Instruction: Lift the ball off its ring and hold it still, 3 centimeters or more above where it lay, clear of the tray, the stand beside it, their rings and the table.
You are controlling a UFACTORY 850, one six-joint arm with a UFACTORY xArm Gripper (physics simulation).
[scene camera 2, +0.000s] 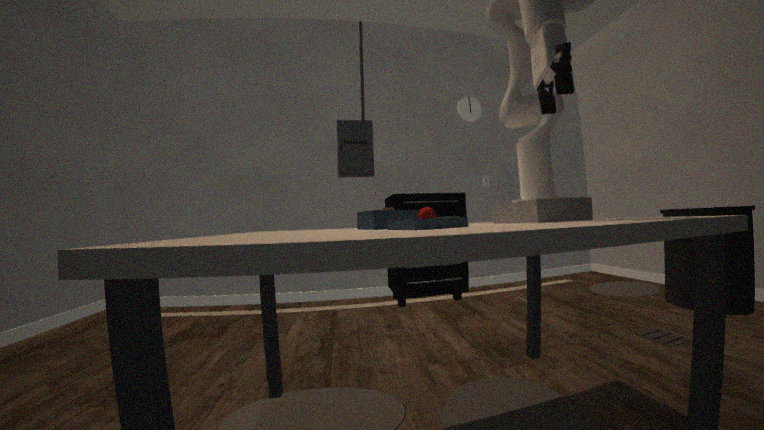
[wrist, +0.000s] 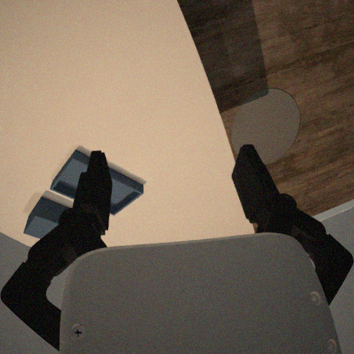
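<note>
The red ball shows above the near rim of the low blue tray in the scene view. The ball does not show in the wrist view, where the left finger covers part of the tray. A blue block-like stand is beside the tray, with a narrow gap between them in the wrist view. The rings cannot be made out. My gripper is open and empty, high above the table and right of the tray in the scene view.
The pale table ends at an edge beside the right finger in the wrist view. The arm's grey base block stands right of the tray in the scene view. A black cabinet is behind the table.
</note>
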